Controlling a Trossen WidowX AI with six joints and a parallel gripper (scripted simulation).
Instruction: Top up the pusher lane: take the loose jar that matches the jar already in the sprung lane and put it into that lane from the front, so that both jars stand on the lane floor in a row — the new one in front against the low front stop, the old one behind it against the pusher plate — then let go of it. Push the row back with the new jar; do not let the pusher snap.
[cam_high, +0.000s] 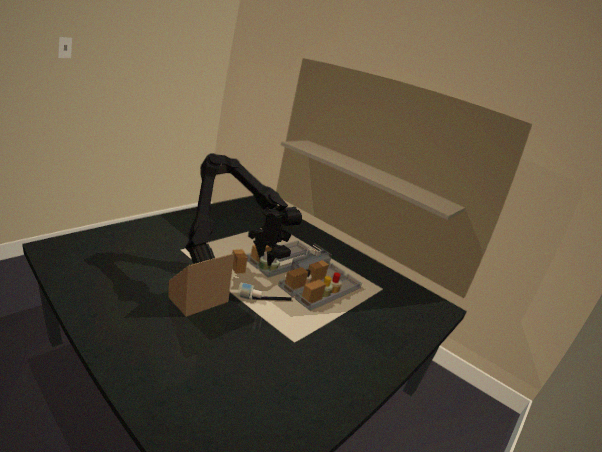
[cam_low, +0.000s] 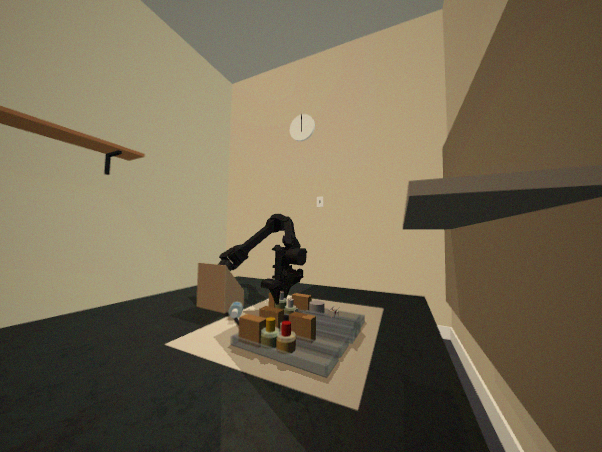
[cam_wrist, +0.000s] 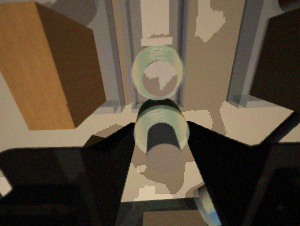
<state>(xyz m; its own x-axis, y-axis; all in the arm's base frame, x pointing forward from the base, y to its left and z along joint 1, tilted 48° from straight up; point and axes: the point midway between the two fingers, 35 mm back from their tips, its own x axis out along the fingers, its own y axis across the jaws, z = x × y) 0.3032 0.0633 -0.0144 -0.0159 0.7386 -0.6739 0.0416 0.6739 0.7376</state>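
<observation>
The grey cylinder is 120 mm ahead of my gripper tip, 80 mm to the left of it and 30 mm below it. From my gripper tip the other things lie so: wall shelf 540 mm ahead, 310 mm above; then black pen 80 mm behind, 140 mm to the right, 50 mm below.
</observation>
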